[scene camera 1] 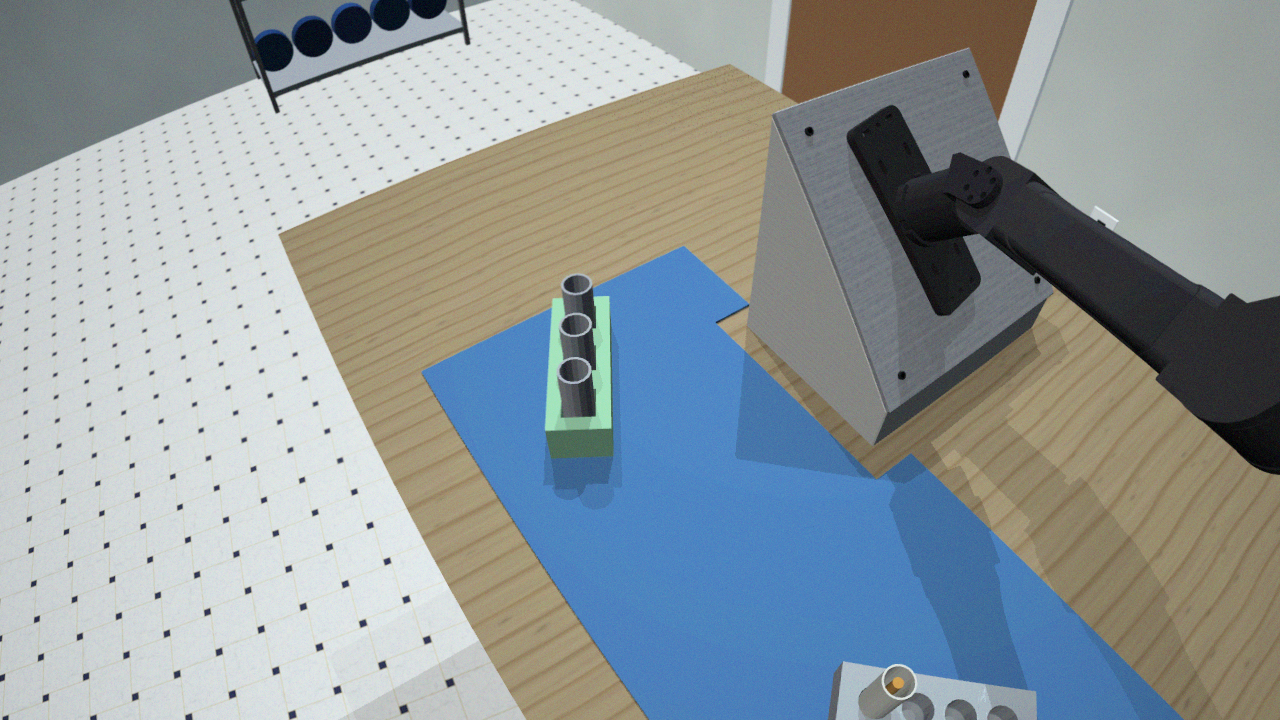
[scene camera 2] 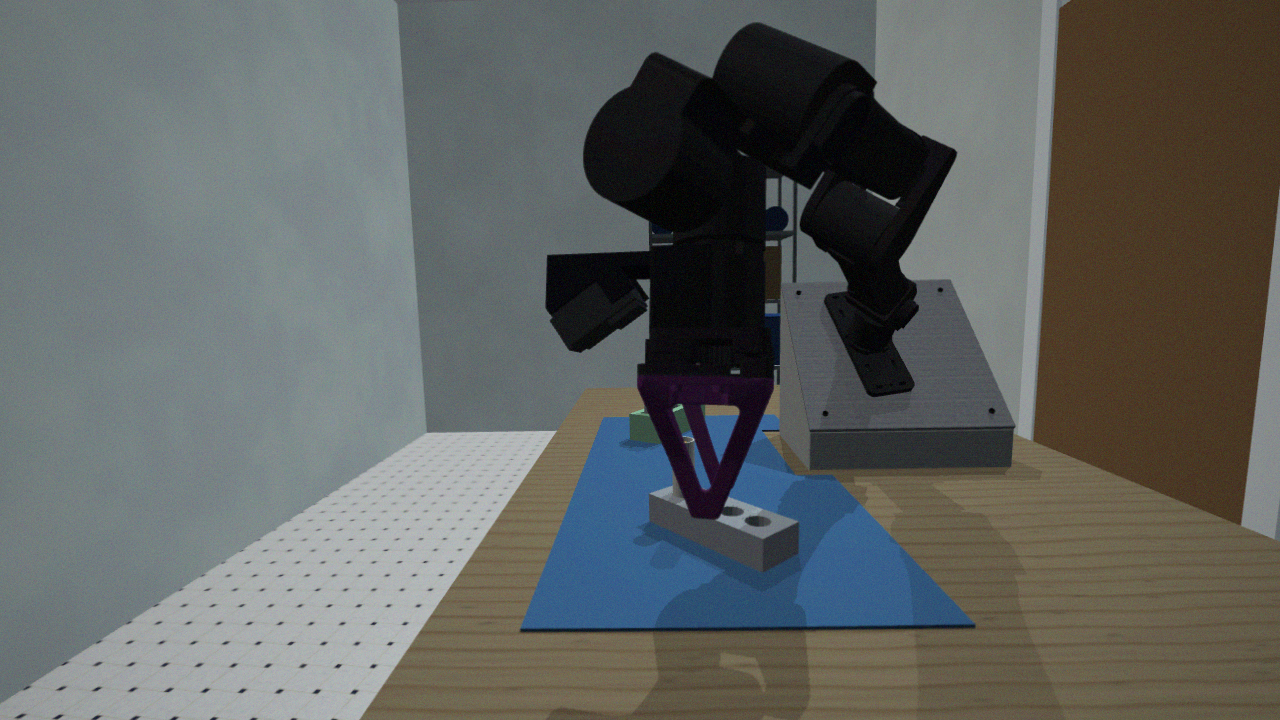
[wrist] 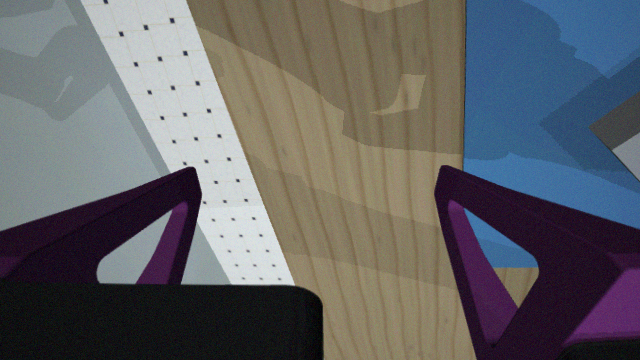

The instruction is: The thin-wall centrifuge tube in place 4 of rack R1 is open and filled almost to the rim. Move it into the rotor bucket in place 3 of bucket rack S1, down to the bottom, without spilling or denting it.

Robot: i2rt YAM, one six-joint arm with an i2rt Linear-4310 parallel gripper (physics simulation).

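Places are measured from the arm's base along level axes (x ahead, y left, z up), in metres.
Where they show: gripper, fingertip midpoint: (scene camera 2: 714, 501) (wrist: 318, 179); arm's base at its link origin: (scene camera 1: 914, 212) (scene camera 2: 865, 341).
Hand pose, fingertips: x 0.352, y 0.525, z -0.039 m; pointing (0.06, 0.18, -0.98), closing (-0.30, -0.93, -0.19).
Each offset is from my fingertips to the centre of the thing. Level surfaces: height alone.
The open, pale thin-wall tube {0.023 m back, 0.273 m right, 0.081 m down} (scene camera 1: 880, 698) (scene camera 2: 687, 458) stands in an end hole of the grey rack R1 {0.053 m back, 0.232 m right, 0.115 m down} (scene camera 1: 1024, 702) (scene camera 2: 780, 546) (wrist: 620, 120); an amber spot shows inside its mouth. The green bucket rack S1 {0.059 m back, 0.679 m right, 0.108 m down} (scene camera 1: 580, 443) (scene camera 2: 648, 428) holds three dark, hollow buckets, the nearest bucket {0.025 m back, 0.635 m right, 0.081 m down} (scene camera 1: 577, 394) at its front end in scene camera 1. My purple gripper (scene camera 2: 707, 506) (wrist: 318, 179) is open and empty, its fingers wide apart in the wrist view. In scene camera 2 its near finger overlaps the tube and rack R1; the exact gap is hidden. The tube does not show between the fingers in the wrist view.
Both racks stand on a blue mat {0.131 m down} (scene camera 1: 716, 555) (scene camera 2: 590, 591) (wrist: 505, 65) on the wooden table {0.134 m down} (scene camera 1: 501, 197) (scene camera 2: 1074, 537) (wrist: 320, 75). A grey sloped block (scene camera 1: 805, 295) (scene camera 2: 904, 447) carries the arm's base beside the mat. The table edge drops to the tiled floor.
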